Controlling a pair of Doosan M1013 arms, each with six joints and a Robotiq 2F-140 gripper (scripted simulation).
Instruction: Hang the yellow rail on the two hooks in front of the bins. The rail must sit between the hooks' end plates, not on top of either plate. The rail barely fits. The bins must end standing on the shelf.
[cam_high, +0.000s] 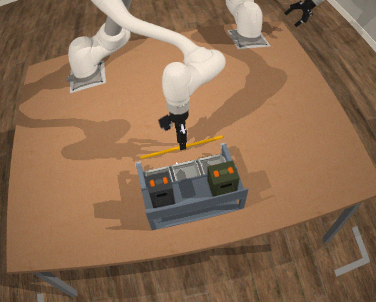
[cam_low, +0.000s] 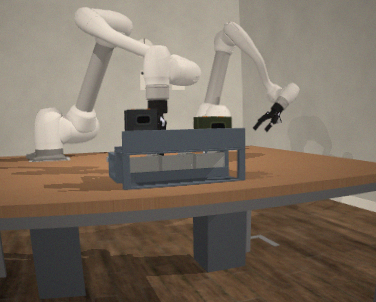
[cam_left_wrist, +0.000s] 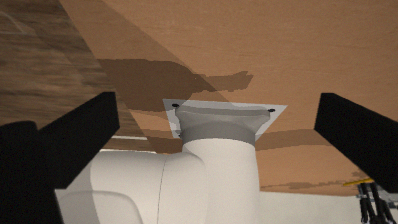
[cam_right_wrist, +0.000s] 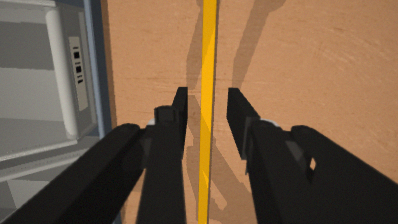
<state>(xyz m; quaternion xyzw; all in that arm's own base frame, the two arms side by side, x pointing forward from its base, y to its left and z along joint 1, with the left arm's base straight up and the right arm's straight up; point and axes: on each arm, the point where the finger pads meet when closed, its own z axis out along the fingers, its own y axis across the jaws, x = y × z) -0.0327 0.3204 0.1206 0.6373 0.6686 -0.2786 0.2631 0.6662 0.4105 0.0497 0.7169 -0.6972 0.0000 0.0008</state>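
Note:
Right now my right hand is 4 cm above the yellow rail. From my right hand the other things lie so: blue-grey shelf (21 cm ahead, 3 cm to the right, 2 cm above).

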